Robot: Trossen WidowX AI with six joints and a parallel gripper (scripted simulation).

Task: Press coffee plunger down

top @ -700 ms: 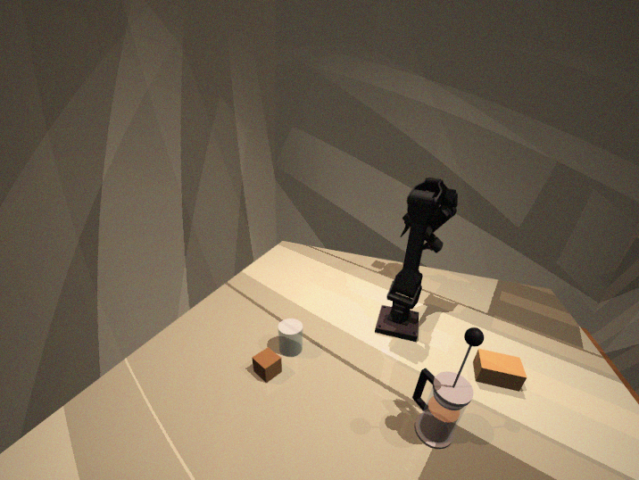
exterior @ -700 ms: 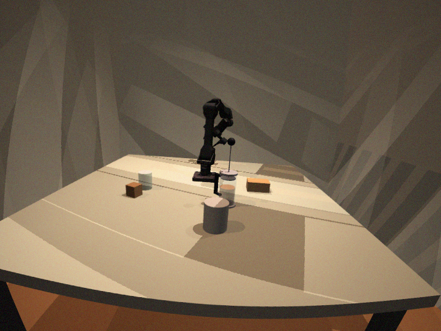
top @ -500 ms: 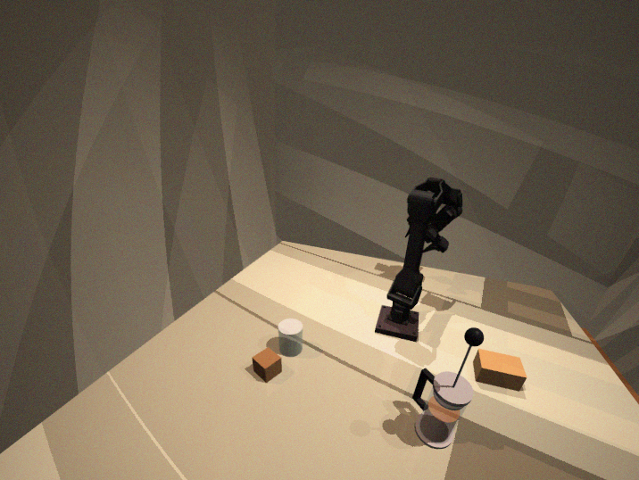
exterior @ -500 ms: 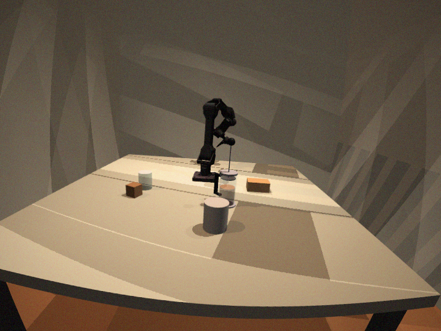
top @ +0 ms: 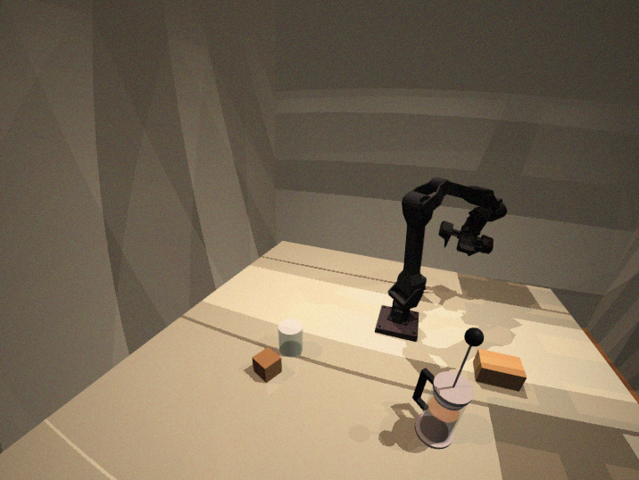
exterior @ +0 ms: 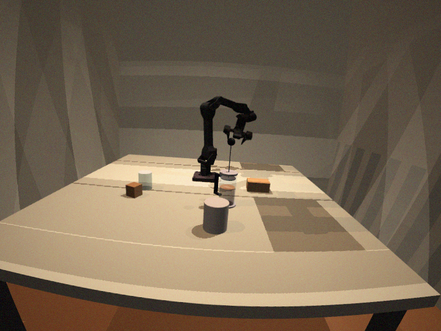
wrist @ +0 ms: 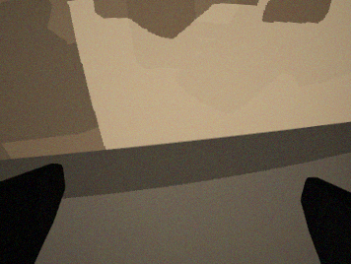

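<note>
The coffee press is 59 cm ahead of my gripper tip, 3 cm to the left of it and 5 cm below it.
</note>
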